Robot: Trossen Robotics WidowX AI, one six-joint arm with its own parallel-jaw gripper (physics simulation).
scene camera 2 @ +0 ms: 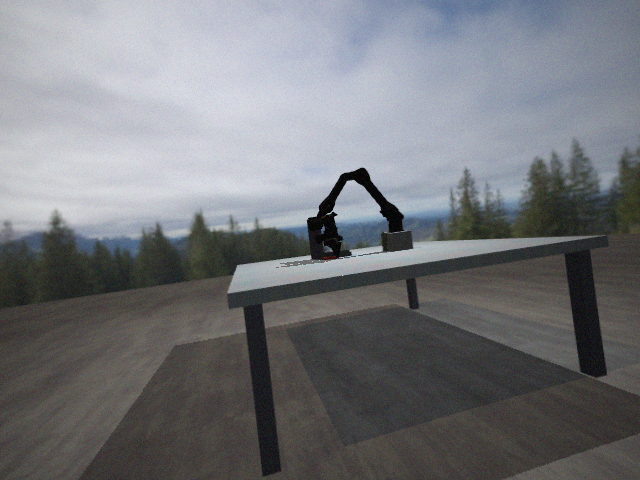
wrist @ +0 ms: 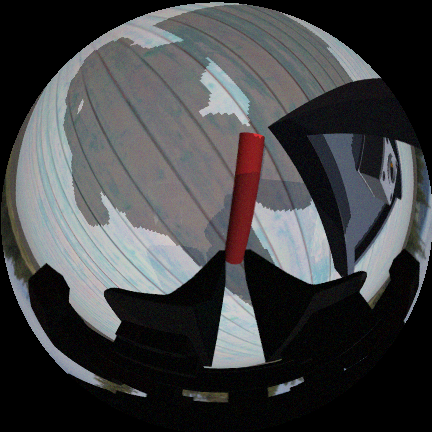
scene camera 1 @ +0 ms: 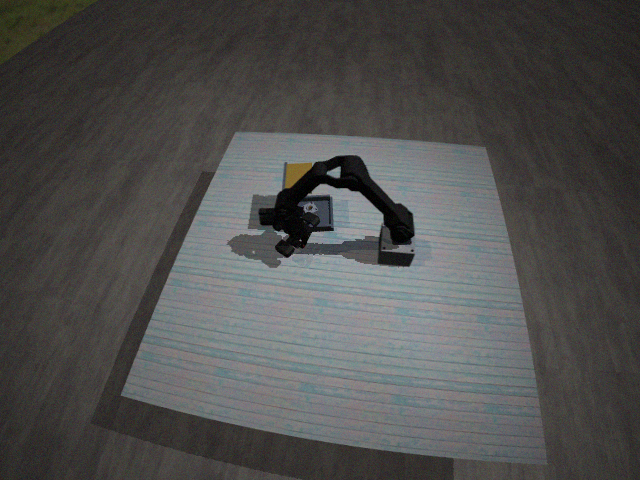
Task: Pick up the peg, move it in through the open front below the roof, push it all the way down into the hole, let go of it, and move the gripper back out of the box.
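Frame: origin at the arm's base, x ahead, y up, z right, level; millimetres.
Seen in the pictures: gripper, fingertip midpoint: (scene camera 2: 337, 257) (wrist: 234, 255) (scene camera 1: 303, 246); arm's base at its link origin: (scene camera 2: 396, 231) (scene camera 1: 400, 236).
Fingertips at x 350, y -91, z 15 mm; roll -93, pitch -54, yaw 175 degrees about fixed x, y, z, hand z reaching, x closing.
Offsets run from my fingertips to a thing's middle. "spot": to the spot under its first point. Level surfaces: height alone.
The red peg {dx +27, dy +0, dz +26 mm} (wrist: 245, 192) (scene camera 2: 329, 257) lies outside the box, its near end between the fingertips in the wrist view and its far end pointing away from them. My gripper (wrist: 234, 255) (scene camera 1: 300, 244) is shut on that near end, low over the table beside the box. Whether the peg touches the table cannot be told. The dark box {dx -27, dy +105, dz +152 mm} (wrist: 311, 186) (scene camera 1: 331, 214) (scene camera 2: 314, 246) is right of the peg in the wrist view. Inside it is a light block {dx -19, dy +17, dz +161 mm} (wrist: 378, 172) (scene camera 1: 313, 209) with the round hole. The arm hides part of the box in scene camera 1.
The box's yellow roof panel {spot: dx +5, dy +217, dz +163 mm} (scene camera 1: 298, 174) stands high behind the wrist in scene camera 1. The box's dark upper part {spot: dx +52, dy +57, dz +68 mm} (wrist: 350, 110) reaches in from the right in the wrist view. The arm's grey base (scene camera 1: 396, 253) (scene camera 2: 397, 240) stands on the striped table {dy -8 mm} (scene camera 1: 330, 351).
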